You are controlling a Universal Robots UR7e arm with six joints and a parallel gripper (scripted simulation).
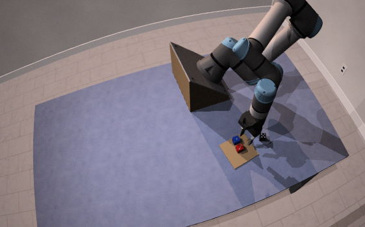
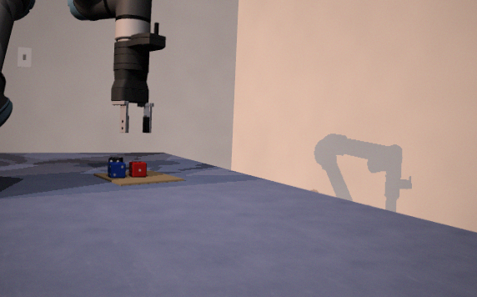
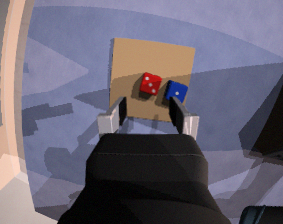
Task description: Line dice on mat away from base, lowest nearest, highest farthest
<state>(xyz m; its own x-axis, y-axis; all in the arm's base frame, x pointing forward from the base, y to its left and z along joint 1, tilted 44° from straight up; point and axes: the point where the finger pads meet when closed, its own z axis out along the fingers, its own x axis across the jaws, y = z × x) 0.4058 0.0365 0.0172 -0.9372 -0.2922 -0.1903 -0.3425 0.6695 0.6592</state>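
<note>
Now: the black die 120 mm to the left of my hand, 100 mm below it and 20 mm behind it. Round my hand: red die 90 mm below, 20 mm to the right; blue die 90 mm below, 40 mm behind, 20 mm to the right; tan mat 110 mm below, 20 mm to the right.
</note>
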